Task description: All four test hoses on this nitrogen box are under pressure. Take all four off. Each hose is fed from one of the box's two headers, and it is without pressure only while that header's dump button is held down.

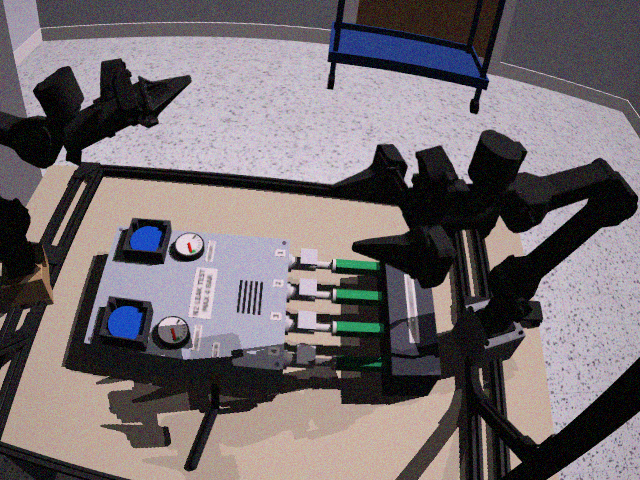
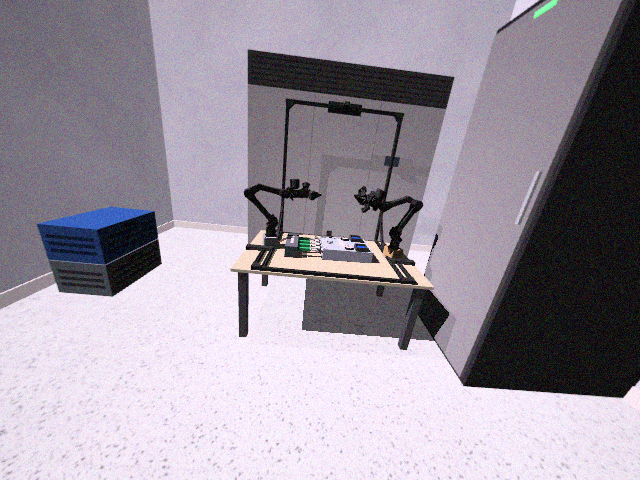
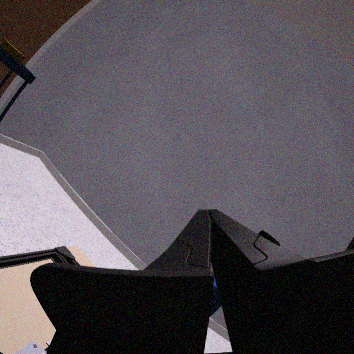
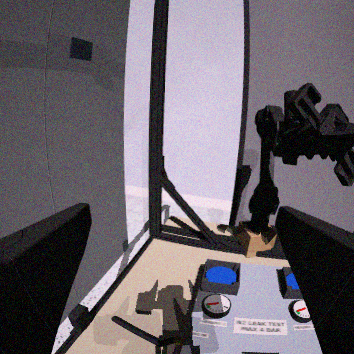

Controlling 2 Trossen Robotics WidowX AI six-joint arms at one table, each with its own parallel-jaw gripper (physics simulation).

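Seen in the pictures: left gripper, fingertip midpoint: (image 1: pixel 191 78) (image 2: pixel 354 195) (image 3: pixel 206 218); right gripper, fingertip midpoint: (image 1: pixel 340 217) (image 2: pixel 319 193) (image 4: pixel 186 216); left arm's base, origin of the base link: (image 1: pixel 21 264) (image 2: pixel 393 247) (image 4: pixel 257 226); right arm's base, origin of the base link: (image 1: pixel 496 320) (image 2: pixel 270 235).
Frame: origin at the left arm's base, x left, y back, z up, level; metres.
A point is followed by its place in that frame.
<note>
The grey nitrogen box (image 1: pixel 237 267) {x -0.128, y -0.443, z -0.004 m} (image 2: pixel 347 252) {x -0.026, y -0.399, z -0.015 m} (image 4: pixel 260 281) {x -0.108, y -0.242, z -0.004 m} lies on the table. It has two blue dump buttons, the far one (image 1: pixel 147 238) {x -0.025, y -0.290, z 0.012 m} (image 4: pixel 220 274) {x -0.203, y -0.211, z 0.012 m} and the near one (image 1: pixel 125 323) {x -0.204, y -0.213, z 0.012 m}, each beside a gauge. Four green-sleeved hoses (image 1: pixel 356 266) {x -0.176, y -0.654, z -0.019 m} (image 1: pixel 357 295) {x -0.238, y -0.628, z -0.019 m} (image 1: pixel 358 327) {x -0.302, y -0.601, z -0.019 m} (image 1: pixel 361 364) {x -0.372, y -0.576, z -0.019 m} are plugged into its right side and run to a dark block (image 1: pixel 410 324) {x -0.336, y -0.683, z -0.003 m}. My left gripper (image 1: pixel 187 80) {x -0.076, y -0.382, z 0.369 m} (image 2: pixel 358 196) {x -0.076, y -0.382, z 0.369 m} (image 3: pixel 206 218) {x -0.076, y -0.382, z 0.369 m} is shut and empty, high beyond the table's far left edge. My right gripper (image 1: pixel 347 215) {x -0.356, y -0.494, z 0.326 m} (image 2: pixel 316 194) {x -0.356, y -0.494, z 0.326 m} (image 4: pixel 186 216) {x -0.356, y -0.494, z 0.326 m} is open and empty, above the far hose ends.
A black rod (image 1: pixel 201 429) {x -0.390, y -0.291, z -0.072 m} (image 4: pixel 135 331) {x -0.403, y -0.294, z -0.071 m} lies on the table in front of the box. A blue cart (image 1: pixel 404 50) stands on the floor behind. A black frame (image 4: pixel 156 140) {x -0.329, y 0.103, z 0.259 m} rises at the table's edge. Blue crates (image 2: pixel 115 248) and a grey cabinet (image 2: pixel 509 190) flank the table.
</note>
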